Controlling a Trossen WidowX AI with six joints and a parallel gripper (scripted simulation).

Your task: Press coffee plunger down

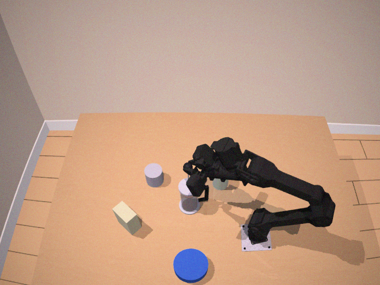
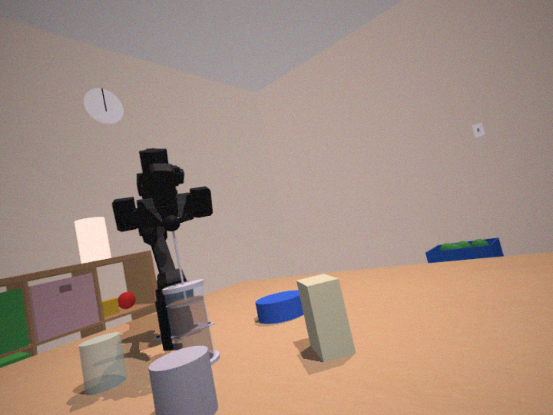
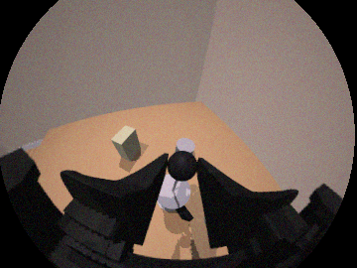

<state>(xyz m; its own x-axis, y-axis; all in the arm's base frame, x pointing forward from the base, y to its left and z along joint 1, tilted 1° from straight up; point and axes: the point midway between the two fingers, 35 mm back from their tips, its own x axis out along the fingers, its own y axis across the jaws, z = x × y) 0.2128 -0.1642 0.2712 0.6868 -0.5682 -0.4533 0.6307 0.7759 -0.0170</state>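
Right now the coffee press is 20 mm behind my gripper tip and 130 mm below it. Round my gripper tip: blue disc 30 mm ahead, 260 mm to the left, 230 mm below; pale green cylinder 150 mm behind, 70 mm to the right, 220 mm below; lilac-grey cylinder 110 mm ahead, 140 mm to the right, 220 mm below.
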